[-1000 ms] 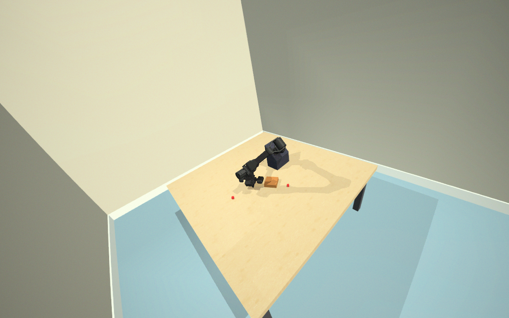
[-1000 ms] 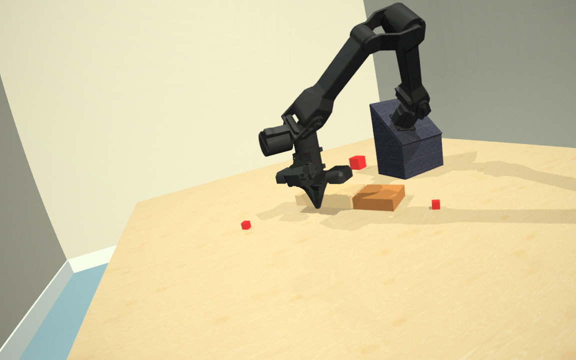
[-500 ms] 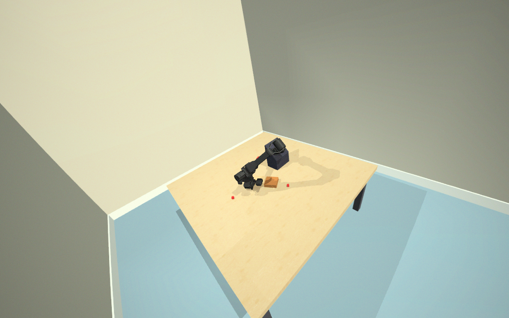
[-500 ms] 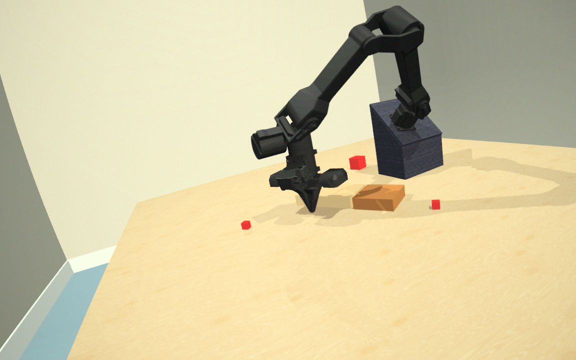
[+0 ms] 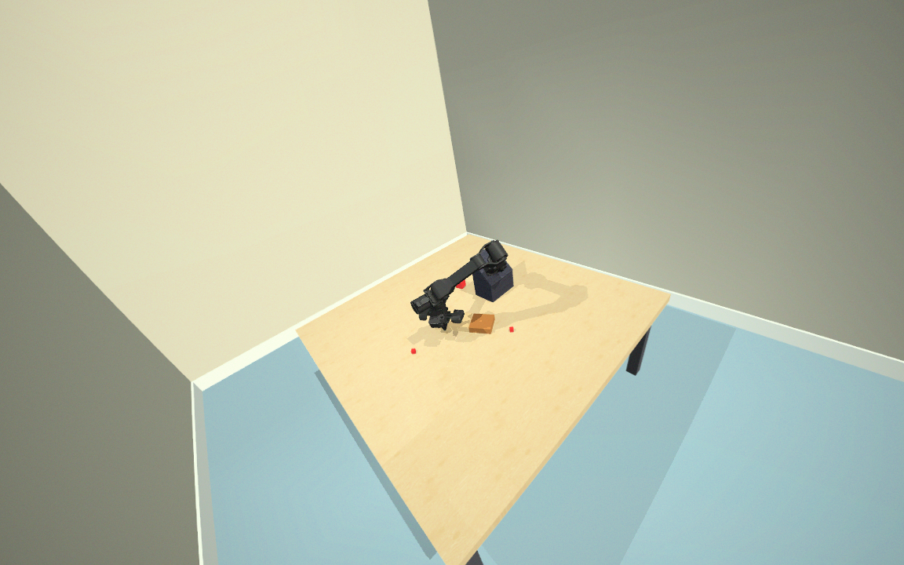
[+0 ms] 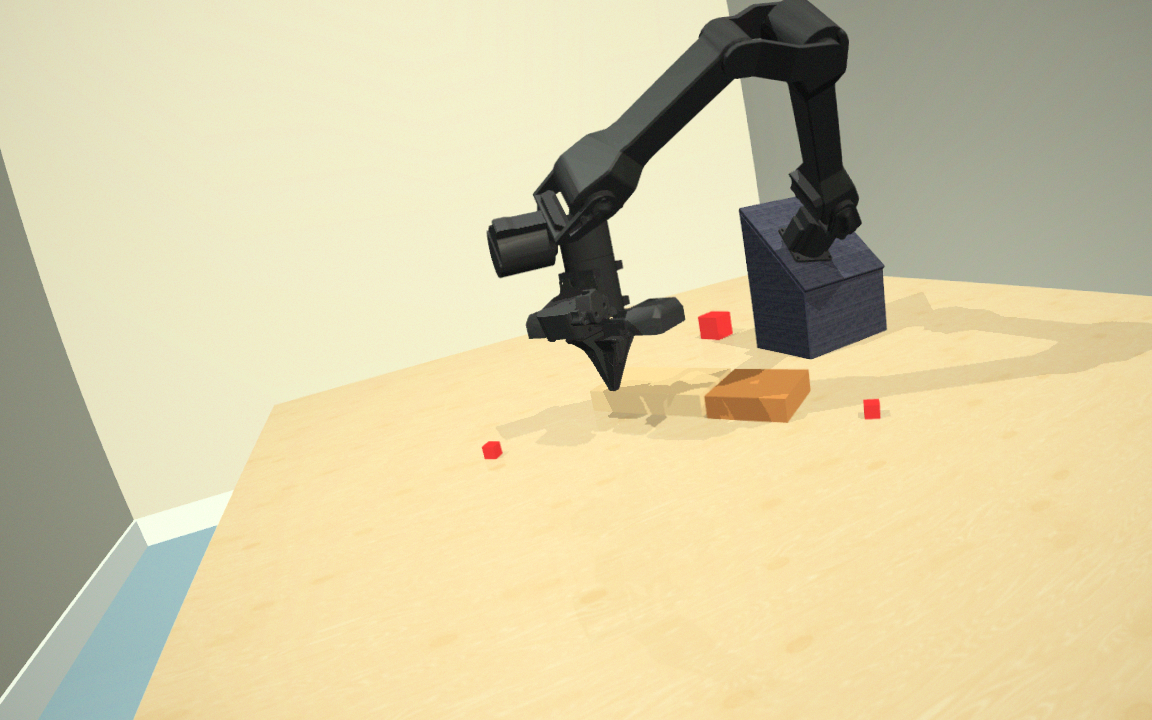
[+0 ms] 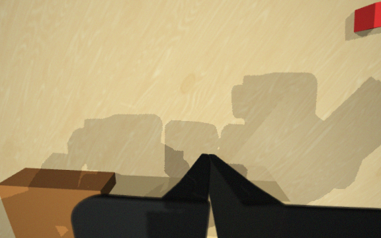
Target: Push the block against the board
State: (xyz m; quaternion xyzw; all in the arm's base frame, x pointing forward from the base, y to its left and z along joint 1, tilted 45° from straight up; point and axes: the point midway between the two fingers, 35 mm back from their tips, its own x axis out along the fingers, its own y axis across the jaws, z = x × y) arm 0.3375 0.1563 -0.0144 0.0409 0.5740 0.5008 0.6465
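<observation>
Now: the orange-brown square block 16 cm behind my gripper tip, 5 cm to the left of it and 4 cm below it. From my gripper tip the other things lie so: pale board 8 cm behind, 6 cm to the right, 4 cm below.
</observation>
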